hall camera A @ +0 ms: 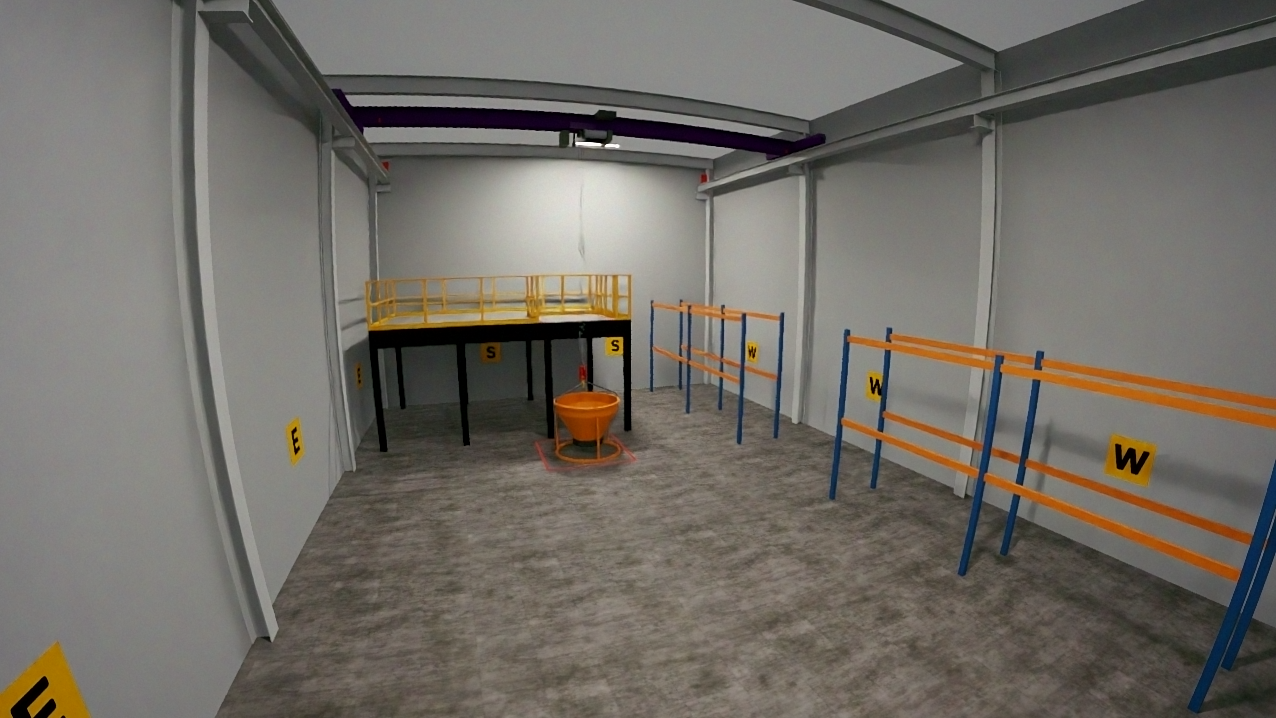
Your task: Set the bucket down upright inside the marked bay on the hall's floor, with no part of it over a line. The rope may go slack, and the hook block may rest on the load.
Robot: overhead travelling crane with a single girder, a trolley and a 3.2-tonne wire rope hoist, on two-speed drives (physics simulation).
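The orange bucket hangs upright on its slings from the red hook block, near the middle of the view. The hook block is above the bucket's rim, and the slings run from it to the rim. The bucket's round base ring is low over the floor or on it; a gap under it cannot be made out. The marked bay, a red outline on the floor, shows around the base ring. The ring appears within the lines, close to the front one; part of the back line is hidden behind the bucket.
A black-legged platform with yellow railings stands just behind and left of the bucket. Blue and orange racks stand along the right wall. The purple girder with the trolley spans overhead.
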